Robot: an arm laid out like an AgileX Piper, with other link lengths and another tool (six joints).
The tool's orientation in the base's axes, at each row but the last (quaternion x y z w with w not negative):
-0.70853 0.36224 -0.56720 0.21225
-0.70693 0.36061 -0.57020 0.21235
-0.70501 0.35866 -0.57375 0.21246
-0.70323 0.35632 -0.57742 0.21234
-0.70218 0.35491 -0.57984 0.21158
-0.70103 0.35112 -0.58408 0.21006
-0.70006 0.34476 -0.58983 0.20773
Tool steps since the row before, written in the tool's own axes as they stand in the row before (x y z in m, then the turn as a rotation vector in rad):
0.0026 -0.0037 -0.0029 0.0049 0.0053 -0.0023
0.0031 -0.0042 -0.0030 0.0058 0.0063 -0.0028
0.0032 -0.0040 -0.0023 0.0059 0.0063 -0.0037
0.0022 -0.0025 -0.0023 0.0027 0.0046 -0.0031
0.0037 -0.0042 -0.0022 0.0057 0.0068 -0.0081
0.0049 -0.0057 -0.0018 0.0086 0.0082 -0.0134
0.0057 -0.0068 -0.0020 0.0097 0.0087 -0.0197
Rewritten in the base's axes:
-0.0015 0.0008 0.0051 -0.0032 -0.0069 0.0000
-0.0015 0.0007 0.0058 -0.0039 -0.0081 0.0000
-0.0009 0.0005 0.0055 -0.0047 -0.0081 0.0003
-0.0014 0.0003 0.0038 -0.0039 -0.0047 -0.0007
-0.0008 0.0003 0.0060 -0.0091 -0.0078 0.0009
0.0000 0.0004 0.0077 -0.0144 -0.0102 0.0031
0.0001 0.0007 0.0091 -0.0205 -0.0107 0.0048

